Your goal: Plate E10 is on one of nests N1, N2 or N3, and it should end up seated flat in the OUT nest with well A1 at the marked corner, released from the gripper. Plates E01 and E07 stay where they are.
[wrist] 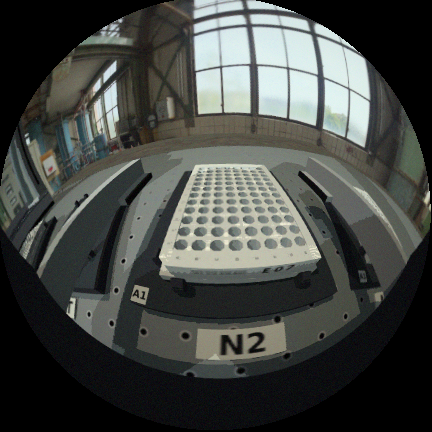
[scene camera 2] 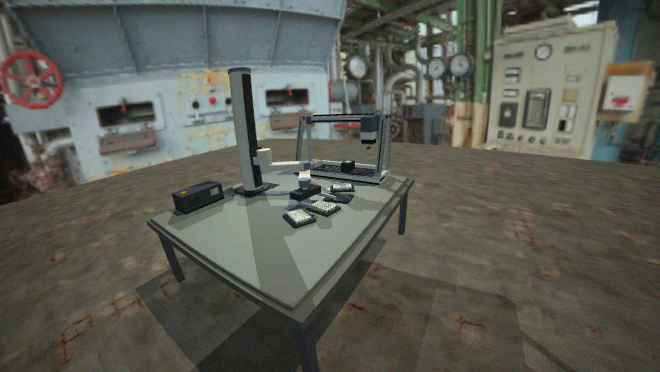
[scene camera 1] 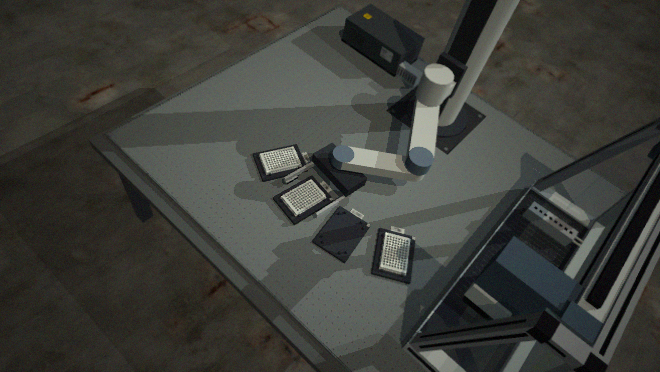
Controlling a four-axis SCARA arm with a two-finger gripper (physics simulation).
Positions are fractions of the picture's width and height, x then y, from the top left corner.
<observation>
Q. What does the white well plate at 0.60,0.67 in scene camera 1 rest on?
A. An N1 nest.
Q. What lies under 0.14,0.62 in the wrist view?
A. My gripper.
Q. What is my gripper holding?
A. Nothing.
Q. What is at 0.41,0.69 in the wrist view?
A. An N2 nest.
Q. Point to an OUT nest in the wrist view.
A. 0.21,0.64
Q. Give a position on a dark deck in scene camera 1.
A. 0.70,0.77
</observation>
